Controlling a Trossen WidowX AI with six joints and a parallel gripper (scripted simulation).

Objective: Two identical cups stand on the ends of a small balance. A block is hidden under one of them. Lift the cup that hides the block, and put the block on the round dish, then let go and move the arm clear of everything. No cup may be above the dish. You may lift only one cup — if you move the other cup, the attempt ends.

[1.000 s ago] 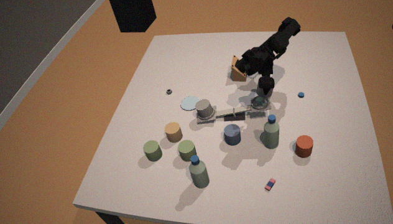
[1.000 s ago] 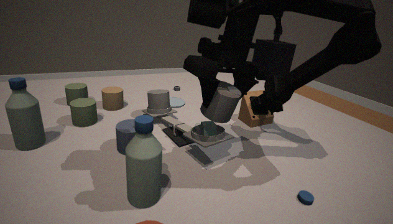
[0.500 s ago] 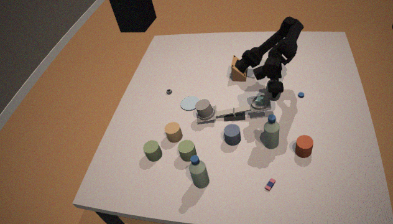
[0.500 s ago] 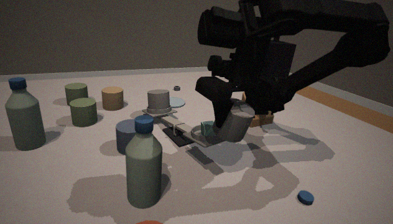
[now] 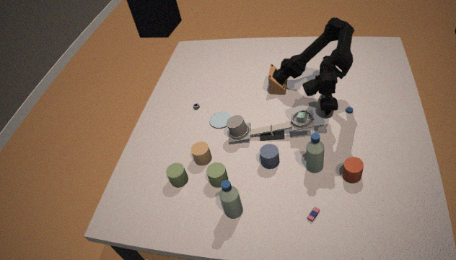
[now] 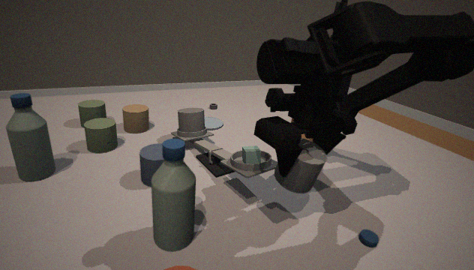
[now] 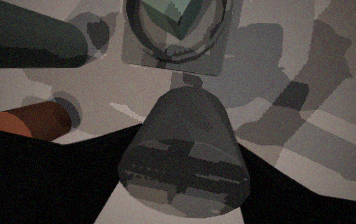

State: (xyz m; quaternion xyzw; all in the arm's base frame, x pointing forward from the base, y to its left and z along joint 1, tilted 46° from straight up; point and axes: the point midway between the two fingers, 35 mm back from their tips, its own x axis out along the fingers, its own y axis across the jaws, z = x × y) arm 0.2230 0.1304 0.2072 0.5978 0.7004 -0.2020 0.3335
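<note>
Now: the teal block 5 cm ahead of my gripper tip, 9 cm to the right of it and 1 cm below it. Also, from my gripper tip: blue disc (10 cm behind, 9 cm to the left, 9 cm below); then red can (25 cm ahead, 12 cm to the left, 6 cm below); then balance (8 cm ahead, 21 cm to the right, 6 cm below).
</note>
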